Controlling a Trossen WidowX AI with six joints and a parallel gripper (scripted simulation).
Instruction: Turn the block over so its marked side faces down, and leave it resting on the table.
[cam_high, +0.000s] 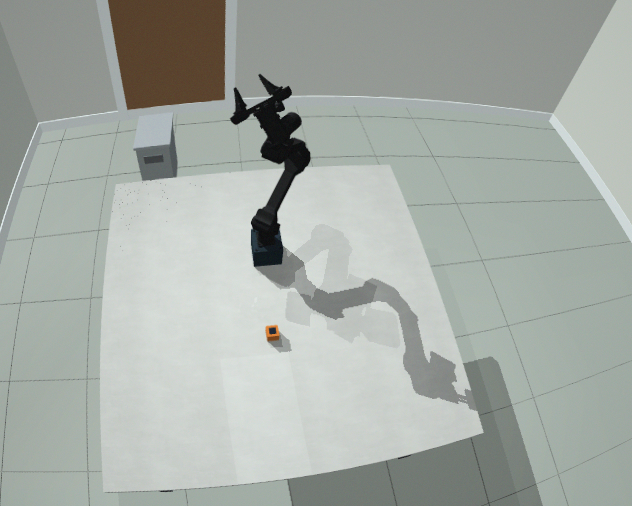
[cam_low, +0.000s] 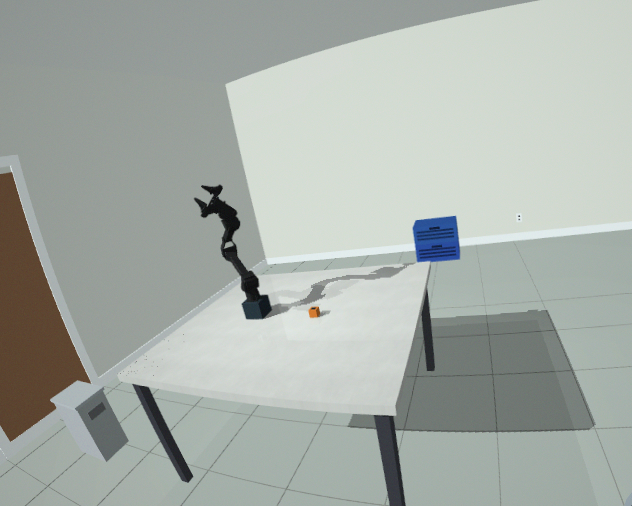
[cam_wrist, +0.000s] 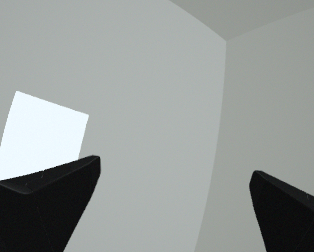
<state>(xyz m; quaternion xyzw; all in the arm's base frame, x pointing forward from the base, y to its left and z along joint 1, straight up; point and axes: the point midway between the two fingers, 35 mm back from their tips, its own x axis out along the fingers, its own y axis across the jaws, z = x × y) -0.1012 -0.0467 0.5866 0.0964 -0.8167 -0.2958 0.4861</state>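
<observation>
The orange block is 68 cm below my gripper tip, 46 cm ahead of it and 3 cm to the left of it.
</observation>
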